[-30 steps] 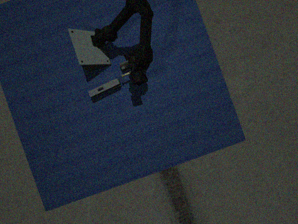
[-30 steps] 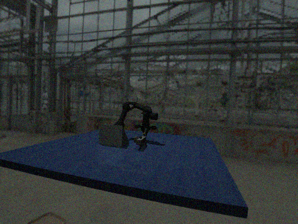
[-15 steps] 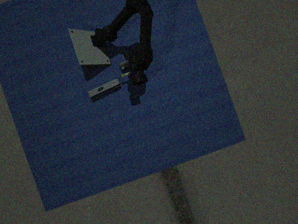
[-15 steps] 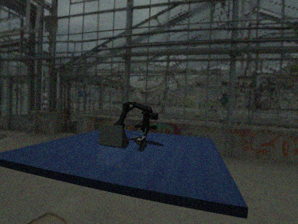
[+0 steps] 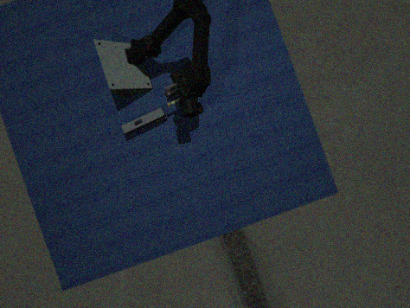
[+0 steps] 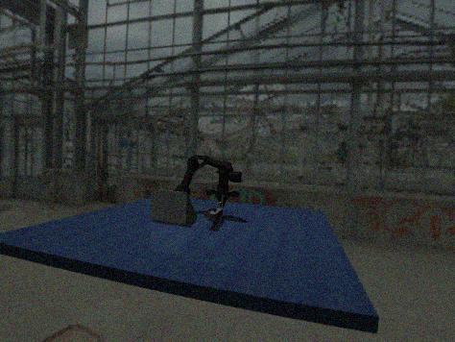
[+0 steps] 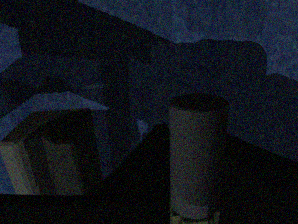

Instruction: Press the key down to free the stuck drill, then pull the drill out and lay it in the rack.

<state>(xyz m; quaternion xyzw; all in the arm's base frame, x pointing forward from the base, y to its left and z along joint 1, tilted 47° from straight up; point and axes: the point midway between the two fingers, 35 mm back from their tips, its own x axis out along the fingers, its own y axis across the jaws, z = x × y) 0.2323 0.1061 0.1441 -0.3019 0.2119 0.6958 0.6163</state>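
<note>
Right now the drill is 1 cm ahead of my gripper tip, 4 cm to the right of it and 4 cm above it. The rest, counted from my gripper tip: long grey block 4 cm ahead, 20 cm to the right.
</note>
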